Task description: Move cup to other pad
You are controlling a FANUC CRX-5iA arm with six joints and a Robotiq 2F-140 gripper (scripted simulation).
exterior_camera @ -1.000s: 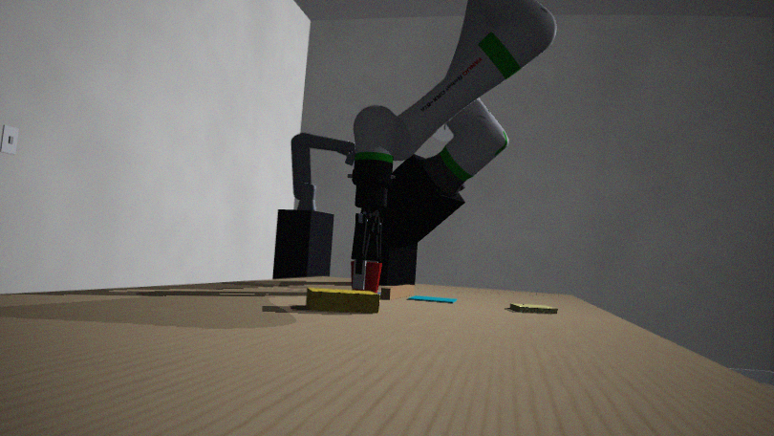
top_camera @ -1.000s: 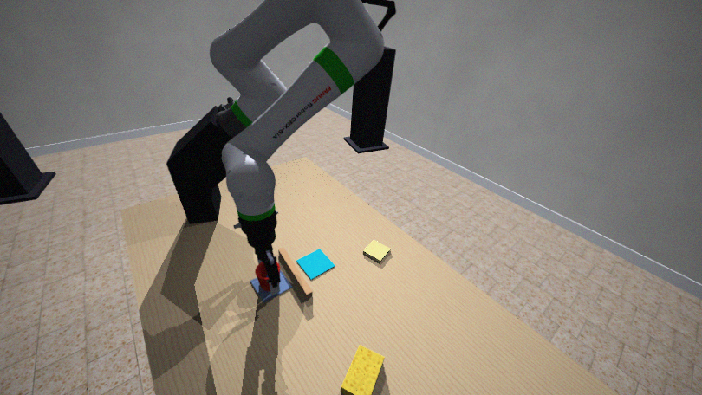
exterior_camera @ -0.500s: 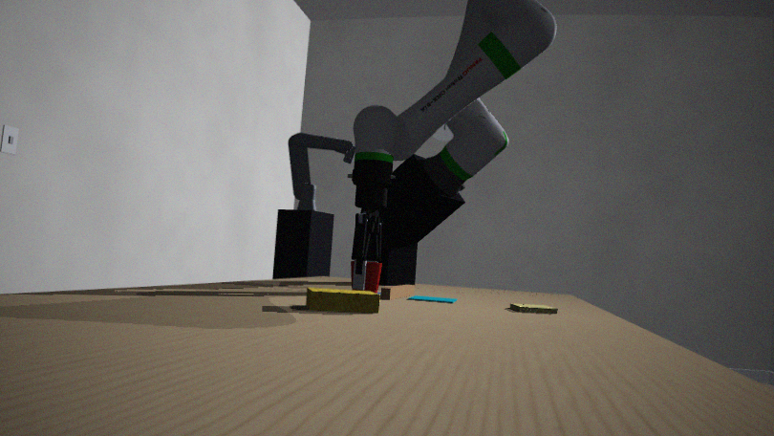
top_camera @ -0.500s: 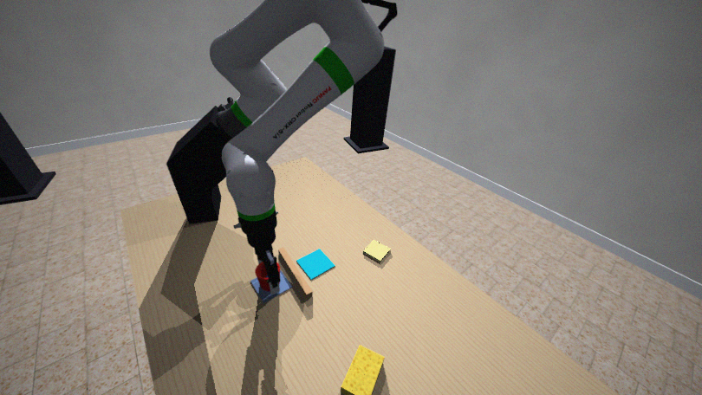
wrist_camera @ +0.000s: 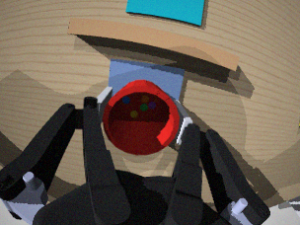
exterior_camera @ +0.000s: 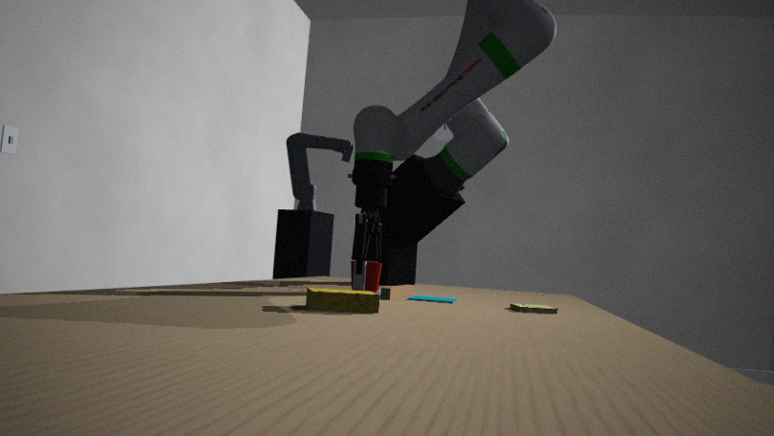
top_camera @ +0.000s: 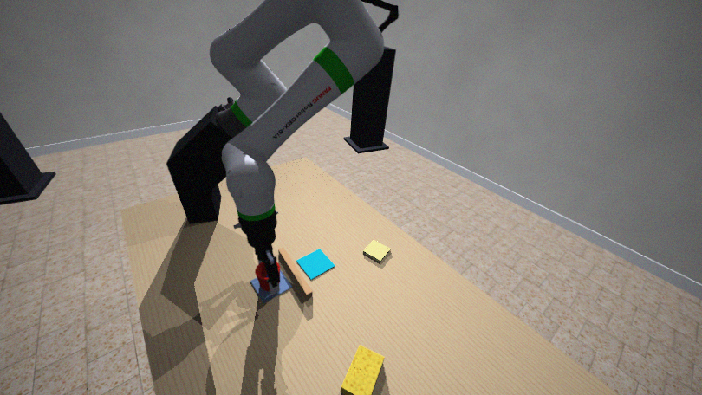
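Now: hand 2 cm above the red cup. Also, from my hand: cyan pad 16 cm to the left, 5 cm below, 3 cm behind; blue pad 5 cm below; wooden rail 8 cm to the left, 4 cm below, 1 cm behind.
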